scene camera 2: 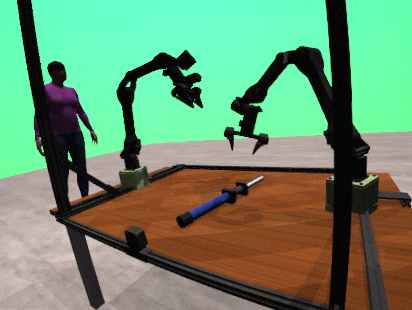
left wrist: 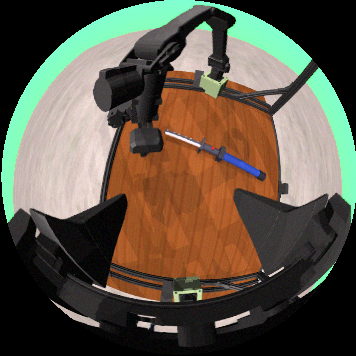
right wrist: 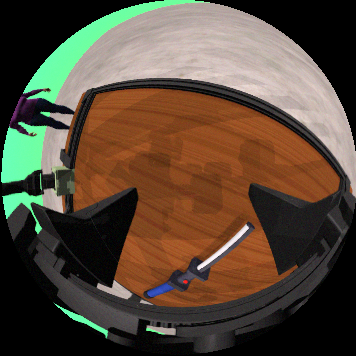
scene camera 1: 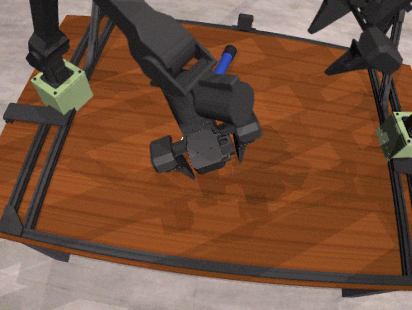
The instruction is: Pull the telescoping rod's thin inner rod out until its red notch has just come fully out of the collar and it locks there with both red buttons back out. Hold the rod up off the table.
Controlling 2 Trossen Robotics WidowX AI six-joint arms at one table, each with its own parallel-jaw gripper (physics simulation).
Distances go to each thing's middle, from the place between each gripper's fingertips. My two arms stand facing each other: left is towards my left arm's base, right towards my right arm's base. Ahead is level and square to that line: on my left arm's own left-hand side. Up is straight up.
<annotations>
The telescoping rod (scene camera 2: 228, 195) is 250 mm behind my right hand, 40 mm to the right of it and 100 mm below it.
The telescoping rod lies 320 mm below my left hand, 160 mm to the right of it and 130 mm behind it.
</annotations>
